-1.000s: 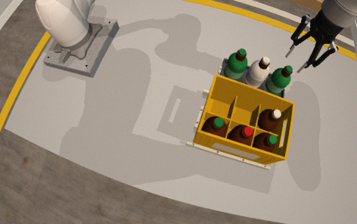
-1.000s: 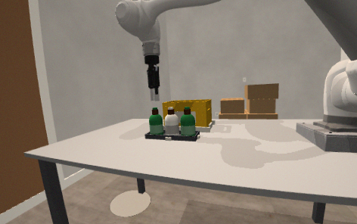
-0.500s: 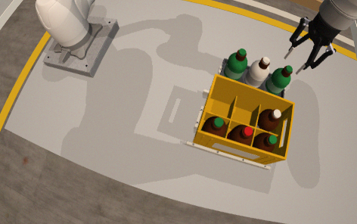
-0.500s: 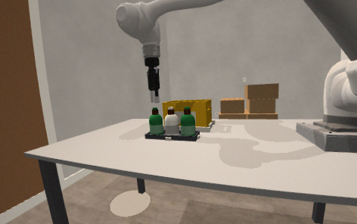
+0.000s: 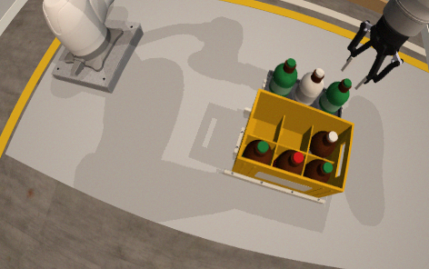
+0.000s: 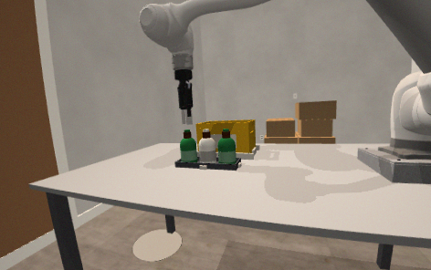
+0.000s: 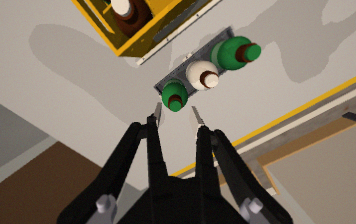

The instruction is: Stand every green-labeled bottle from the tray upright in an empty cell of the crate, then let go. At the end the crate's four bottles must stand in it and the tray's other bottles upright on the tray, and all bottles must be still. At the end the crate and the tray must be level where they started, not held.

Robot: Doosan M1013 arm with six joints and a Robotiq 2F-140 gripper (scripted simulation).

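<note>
My gripper is now 13 cm above the white-labeled bottle and 9 cm past it. Also, from my hand: brown bottle (18 cm to the right, 13 cm below, 2 cm behind); then yellow crate (23 cm to the right, 13 cm below, 11 cm behind); then dark tray (20 cm below, 9 cm behind).
</note>
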